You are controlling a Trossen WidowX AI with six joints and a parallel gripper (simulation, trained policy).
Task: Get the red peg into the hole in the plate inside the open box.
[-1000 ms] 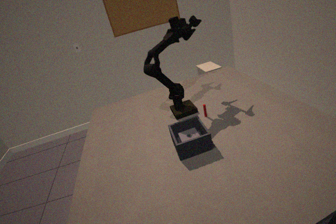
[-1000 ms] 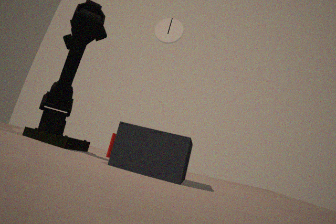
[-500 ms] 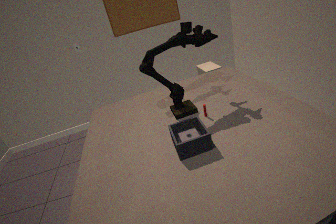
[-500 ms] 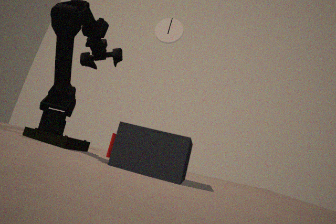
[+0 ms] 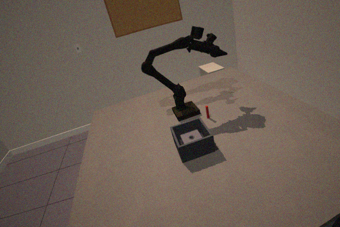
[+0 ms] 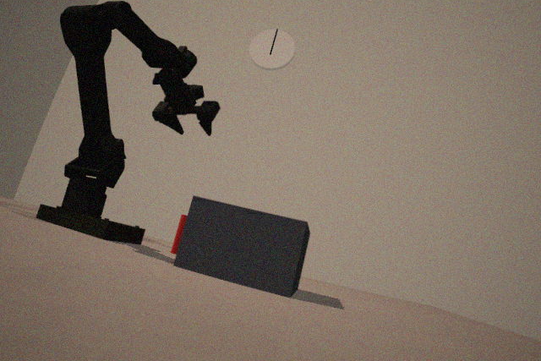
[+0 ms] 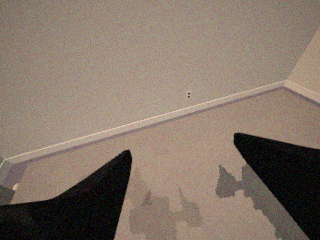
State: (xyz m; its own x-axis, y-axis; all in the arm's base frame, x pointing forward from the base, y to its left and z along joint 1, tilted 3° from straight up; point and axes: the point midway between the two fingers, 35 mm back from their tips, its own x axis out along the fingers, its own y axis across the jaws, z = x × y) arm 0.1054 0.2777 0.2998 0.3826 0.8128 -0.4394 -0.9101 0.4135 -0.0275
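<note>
Now: gripper tip 280 mm above the red peg, 230 mm to the left of it and 70 mm short of it. The rest, counted from my gripper tip: pale plate 420 mm to the right, 270 mm below, 210 mm ahead; then dark blue box 420 mm to the right, 290 mm below, 210 mm ahead.
</note>
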